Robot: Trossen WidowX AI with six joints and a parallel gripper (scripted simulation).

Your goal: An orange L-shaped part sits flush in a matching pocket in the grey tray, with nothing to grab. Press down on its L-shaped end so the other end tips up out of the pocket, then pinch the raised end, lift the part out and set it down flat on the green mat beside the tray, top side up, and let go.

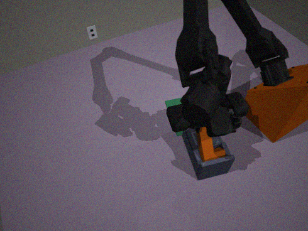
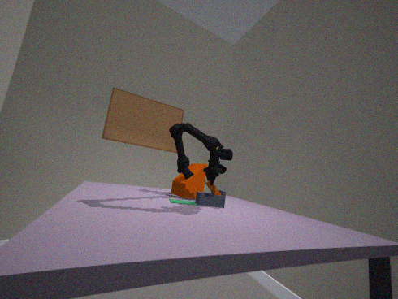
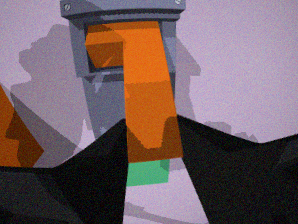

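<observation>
The green mat is 30 mm behind my gripper tip, 140 mm to the right of it and 130 mm below it. From my gripper tip the other things lie so: orange L-shaped part: 10 mm behind, 30 mm to the left, 30 mm below.
</observation>
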